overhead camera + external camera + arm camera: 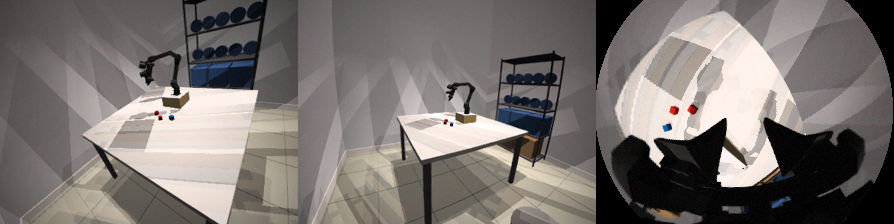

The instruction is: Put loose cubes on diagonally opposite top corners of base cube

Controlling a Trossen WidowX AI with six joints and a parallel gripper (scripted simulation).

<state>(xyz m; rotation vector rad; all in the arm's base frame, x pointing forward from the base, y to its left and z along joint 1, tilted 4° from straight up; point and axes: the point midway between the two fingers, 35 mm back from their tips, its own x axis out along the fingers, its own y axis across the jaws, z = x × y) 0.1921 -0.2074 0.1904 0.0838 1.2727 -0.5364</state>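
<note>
My gripper tip is now 80 mm short of the blue cube, 360 mm to the right of it and 250 mm above it.
</note>
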